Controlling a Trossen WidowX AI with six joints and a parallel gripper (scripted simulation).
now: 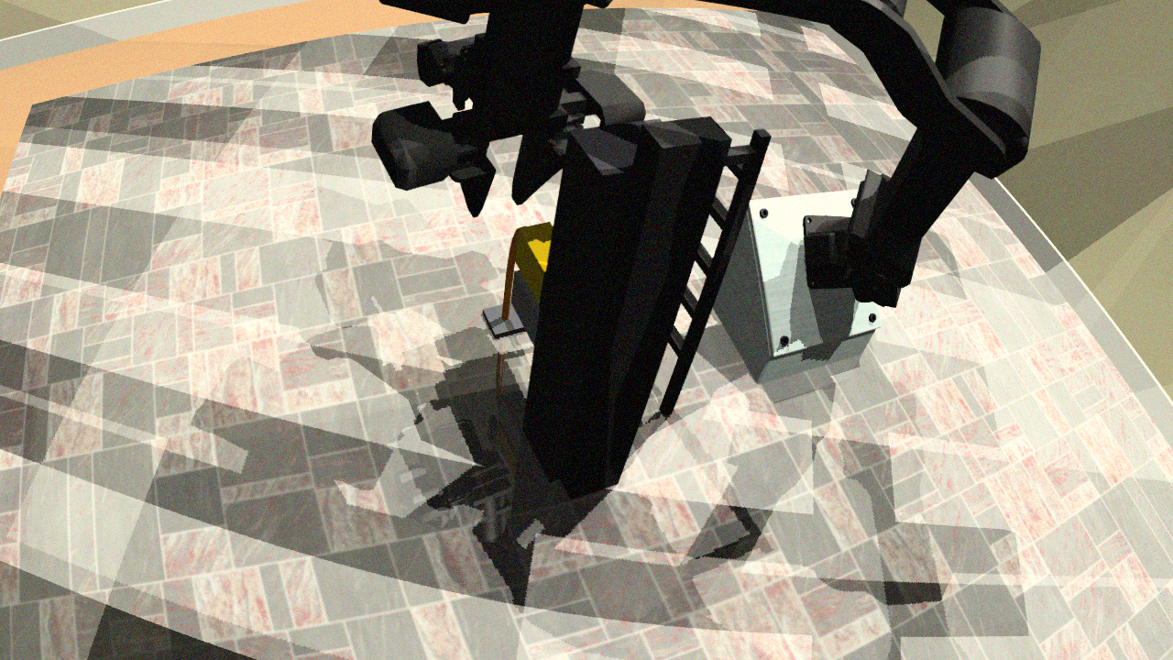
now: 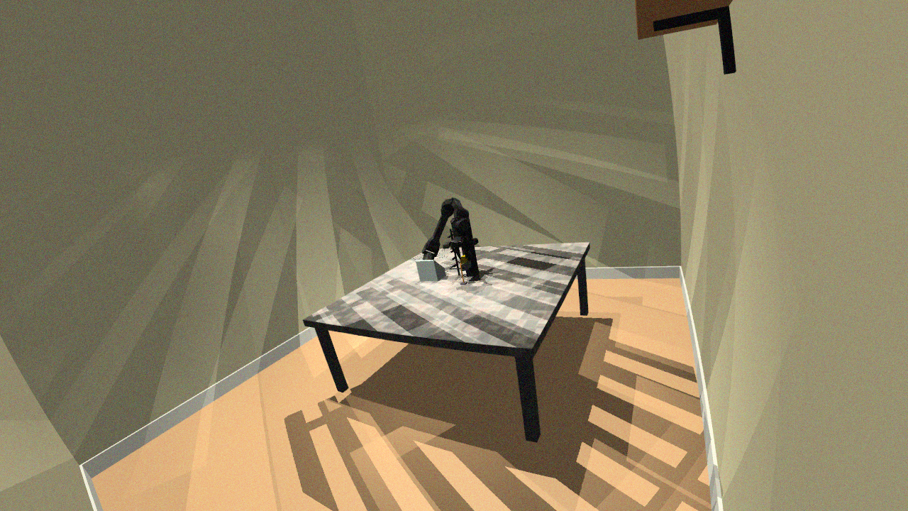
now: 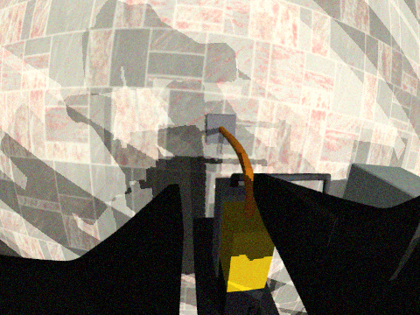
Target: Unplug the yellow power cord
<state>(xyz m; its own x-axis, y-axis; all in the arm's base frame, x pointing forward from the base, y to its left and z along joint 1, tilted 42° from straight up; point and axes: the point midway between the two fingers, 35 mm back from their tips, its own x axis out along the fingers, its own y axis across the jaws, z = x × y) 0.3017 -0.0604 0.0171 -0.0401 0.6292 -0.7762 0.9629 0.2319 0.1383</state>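
My gripper tip is 6 cm to the right of the yellow plug, 4 cm past it and 1 cm above it. Also, from my gripper tip: dark plate 14 cm below, 2 cm behind, 1 cm to the right.
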